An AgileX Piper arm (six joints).
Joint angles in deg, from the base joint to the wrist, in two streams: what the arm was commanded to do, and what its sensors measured. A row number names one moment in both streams.
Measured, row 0:
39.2, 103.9, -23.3, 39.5, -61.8, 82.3
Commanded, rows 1 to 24:
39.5, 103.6, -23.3, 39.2, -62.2, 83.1
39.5, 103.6, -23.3, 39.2, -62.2, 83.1
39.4, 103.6, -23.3, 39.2, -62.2, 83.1
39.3, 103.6, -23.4, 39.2, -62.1, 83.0
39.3, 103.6, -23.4, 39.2, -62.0, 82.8
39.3, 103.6, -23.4, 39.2, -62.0, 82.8
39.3, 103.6, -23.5, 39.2, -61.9, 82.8
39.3, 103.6, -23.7, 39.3, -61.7, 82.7
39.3, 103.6, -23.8, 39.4, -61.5, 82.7
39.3, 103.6, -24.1, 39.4, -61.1, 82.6
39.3, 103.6, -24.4, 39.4, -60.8, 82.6
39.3, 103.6, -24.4, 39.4, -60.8, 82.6
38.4, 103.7, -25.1, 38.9, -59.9, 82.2
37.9, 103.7, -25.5, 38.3, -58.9, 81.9
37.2, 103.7, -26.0, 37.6, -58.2, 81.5
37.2, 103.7, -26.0, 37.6, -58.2, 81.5
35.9, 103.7, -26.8, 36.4, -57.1, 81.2
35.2, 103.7, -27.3, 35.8, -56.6, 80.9
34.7, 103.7, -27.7, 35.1, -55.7, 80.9
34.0, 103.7, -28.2, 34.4, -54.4, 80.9
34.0, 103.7, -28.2, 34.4, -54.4, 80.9
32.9, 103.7, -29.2, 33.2, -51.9, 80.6
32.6, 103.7, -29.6, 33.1, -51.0, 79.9
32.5, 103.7, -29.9, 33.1, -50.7, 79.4
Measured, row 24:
33.4, 103.9, -28.7, 34.5, -53.0, 81.7
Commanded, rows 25 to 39:
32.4, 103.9, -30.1, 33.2, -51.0, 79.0
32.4, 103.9, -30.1, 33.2, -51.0, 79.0
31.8, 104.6, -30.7, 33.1, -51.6, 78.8
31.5, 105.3, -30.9, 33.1, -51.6, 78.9
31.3, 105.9, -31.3, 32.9, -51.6, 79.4
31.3, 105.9, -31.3, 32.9, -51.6, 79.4
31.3, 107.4, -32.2, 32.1, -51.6, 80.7
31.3, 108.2, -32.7, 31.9, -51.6, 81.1
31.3, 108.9, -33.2, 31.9, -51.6, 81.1
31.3, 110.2, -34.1, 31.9, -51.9, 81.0
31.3, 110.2, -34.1, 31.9, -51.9, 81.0
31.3, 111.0, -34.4, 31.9, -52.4, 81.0
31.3, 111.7, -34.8, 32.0, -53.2, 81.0
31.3, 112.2, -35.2, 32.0, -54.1, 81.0
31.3, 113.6, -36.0, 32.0, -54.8, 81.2
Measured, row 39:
31.6, 112.2, -34.7, 32.8, -52.9, 80.9
